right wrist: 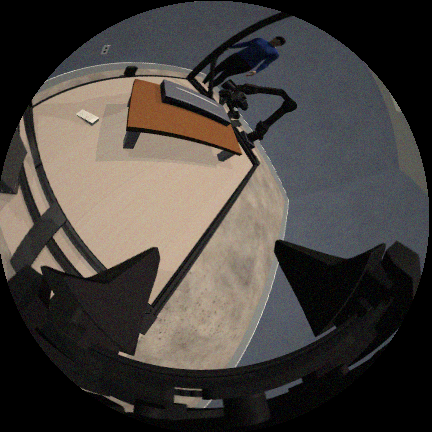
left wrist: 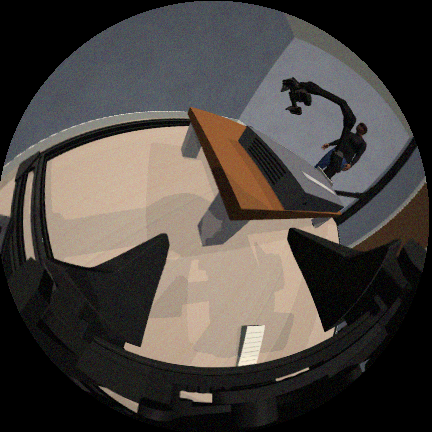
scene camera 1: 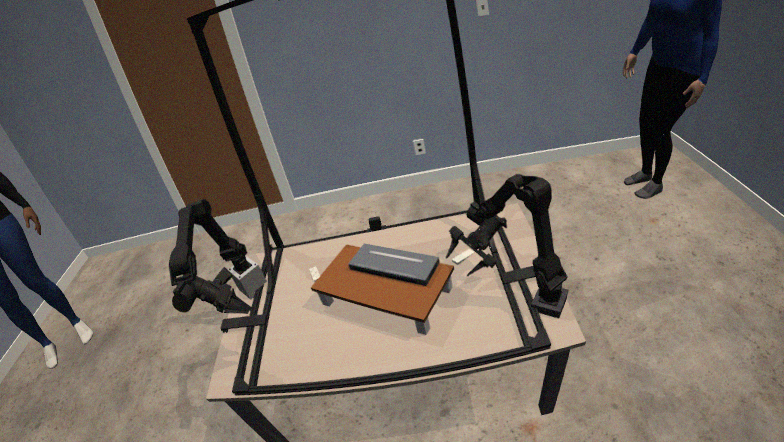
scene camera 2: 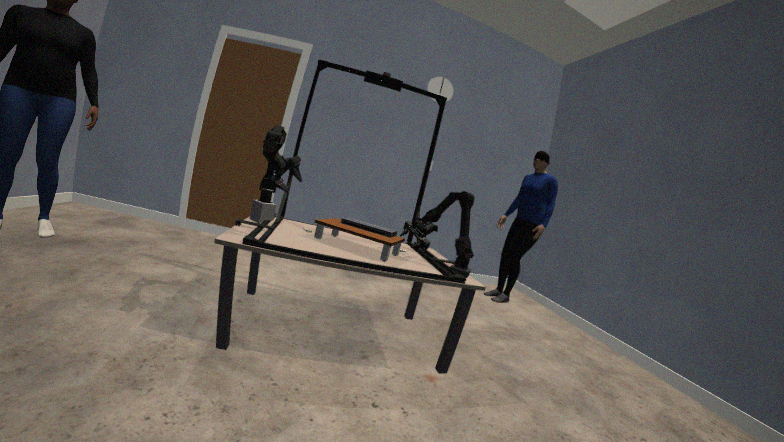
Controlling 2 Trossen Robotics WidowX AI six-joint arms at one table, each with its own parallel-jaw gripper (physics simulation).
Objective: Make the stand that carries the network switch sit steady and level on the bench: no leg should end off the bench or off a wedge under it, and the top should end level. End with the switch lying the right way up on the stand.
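Places are measured from the left arm's base along level axes (x ahead, y left, z up), in millimetres.
Where they show: left gripper, between the fingertips: [left wrist: 229, 237] [scene camera 1: 456, 267] [scene camera 2: 405, 241]; right gripper, between the fingertips: [right wrist: 217, 250] [left wrist: 283, 100] [scene camera 1: 249, 310] [scene camera 2: 295, 187]; left arm's base, origin of its link: [right wrist: 249, 138] [scene camera 1: 550, 296] [scene camera 2: 461, 267]; right arm's base, origin of its link: [left wrist: 326, 174] [scene camera 1: 242, 267] [scene camera 2: 264, 201].
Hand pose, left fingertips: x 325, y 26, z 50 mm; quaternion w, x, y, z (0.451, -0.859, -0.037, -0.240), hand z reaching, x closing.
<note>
Each offset is from my left fingertips to the top centre of the thing. Level surfaces: height alone.
The stand's brown top [scene camera 1: 373, 292] [left wrist: 220, 150] [right wrist: 160, 115] rests on grey legs; whether it is level is hard to tell. The grey network switch @[dx +187, dy +89, dz +45 mm] [scene camera 1: 393, 264] [left wrist: 300, 172] [right wrist: 192, 101] lies flat on its back part, light stripe up. One pale wedge @[dx +45, dy -132, dz -71 mm] [scene camera 1: 462, 256] [left wrist: 251, 345] lies on the bench right of the stand, apart from its legs. Another pale wedge @[dx +532, dy +165, dz -71 mm] [scene camera 1: 314, 272] [right wrist: 87, 117] lies beside its left edge. My left gripper [scene camera 1: 458, 266] [left wrist: 229, 237] is open and empty near the right wedge. My right gripper [right wrist: 217, 250] [scene camera 2: 294, 185] is open and empty, raised at the bench's left side.
A black frame [scene camera 1: 395, 374] runs around the bench @[dz -83 mm] [scene camera 1: 329, 359], with uprights at the back corners and a crossbar overhead. A small black box [scene camera 1: 374, 222] sits at the rear rail. A grey block [scene camera 1: 249, 281] stands under the right arm's base. Two people stand beyond the bench.
</note>
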